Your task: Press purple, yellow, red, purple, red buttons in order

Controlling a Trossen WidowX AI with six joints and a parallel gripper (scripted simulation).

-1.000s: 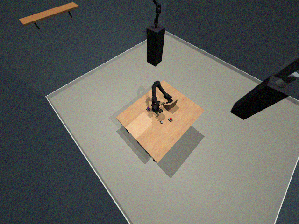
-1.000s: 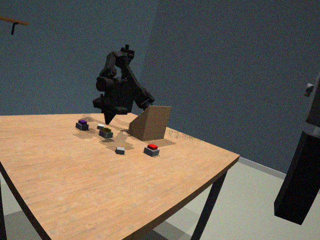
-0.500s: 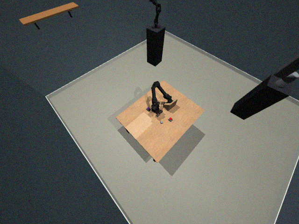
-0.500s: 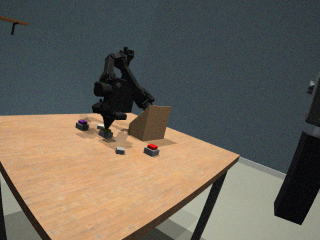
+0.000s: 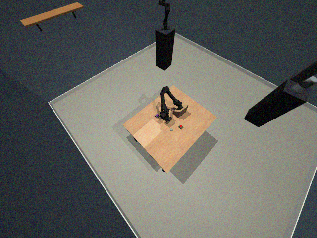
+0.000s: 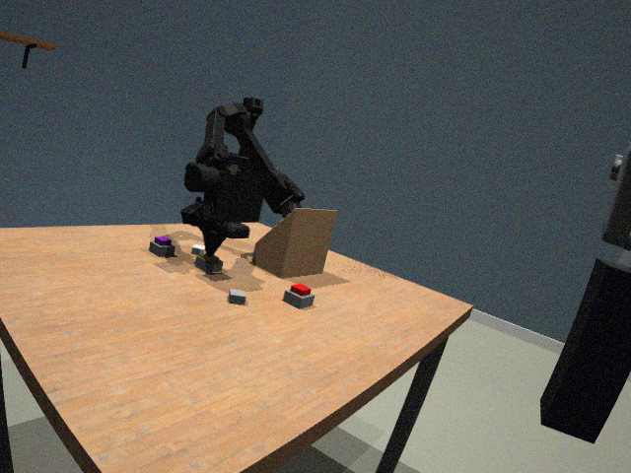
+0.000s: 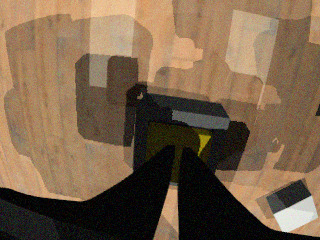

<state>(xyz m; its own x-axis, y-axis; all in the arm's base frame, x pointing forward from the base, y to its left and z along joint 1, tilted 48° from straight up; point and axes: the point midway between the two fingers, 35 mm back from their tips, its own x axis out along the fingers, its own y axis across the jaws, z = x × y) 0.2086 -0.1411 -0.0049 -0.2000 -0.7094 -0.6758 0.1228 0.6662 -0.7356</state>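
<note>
Right now my gripper tip is 10 mm above the yellow button. Also, from my gripper tip: purple button 130 mm to the right, 40 mm ahead; then small grey block 170 mm to the left, 90 mm ahead, 20 mm below; then pale block 100 mm to the right, 60 mm behind, 20 mm below.
</note>
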